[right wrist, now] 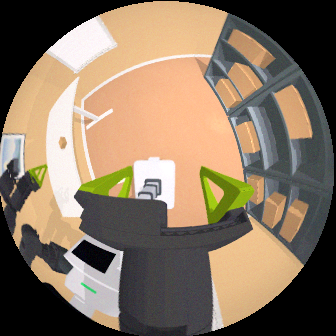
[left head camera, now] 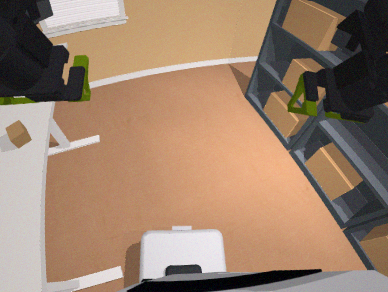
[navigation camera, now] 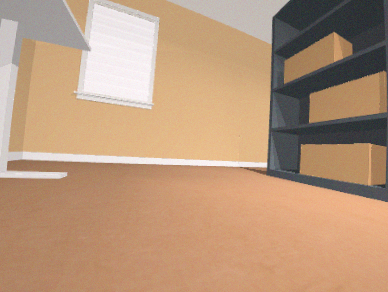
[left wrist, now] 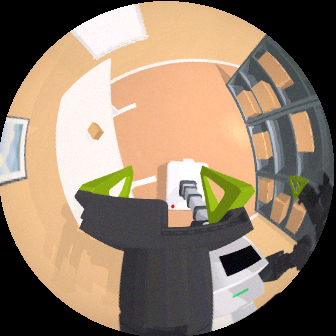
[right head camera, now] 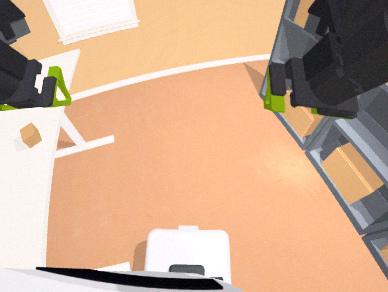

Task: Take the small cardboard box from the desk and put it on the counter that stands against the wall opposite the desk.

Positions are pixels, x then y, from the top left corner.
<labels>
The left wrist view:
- my left gripper: 166, 168
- white desk: 80, 158
</labels>
